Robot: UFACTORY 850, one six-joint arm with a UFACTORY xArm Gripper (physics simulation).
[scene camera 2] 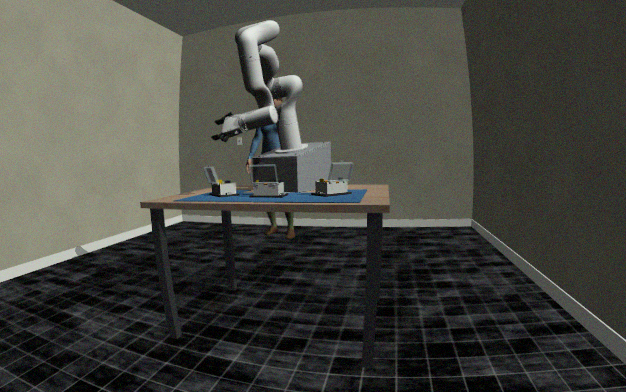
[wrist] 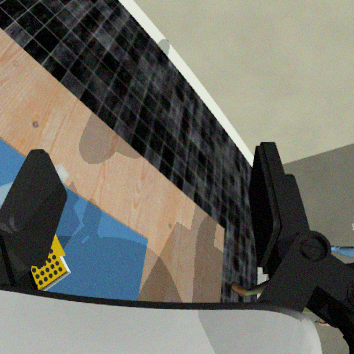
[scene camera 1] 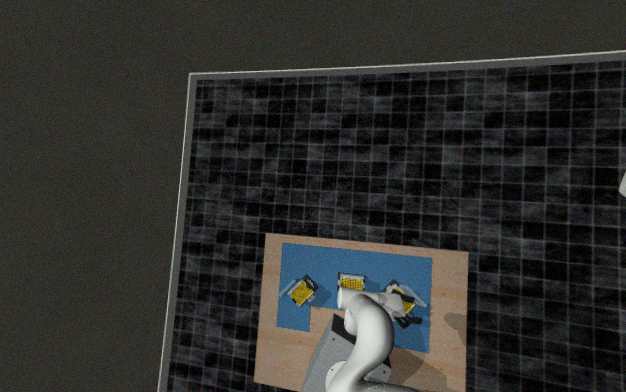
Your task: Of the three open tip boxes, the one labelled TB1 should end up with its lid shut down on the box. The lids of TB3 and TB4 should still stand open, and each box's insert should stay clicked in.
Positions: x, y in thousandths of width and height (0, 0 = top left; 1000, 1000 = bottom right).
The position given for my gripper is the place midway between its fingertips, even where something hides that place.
In view: my gripper (scene camera 1: 667, 792) and a blue mat (scene camera 1: 515, 675).
My gripper shows as well in the wrist view (wrist: 422, 479). The blue mat also shows in scene camera 2 (scene camera 2: 571, 496).
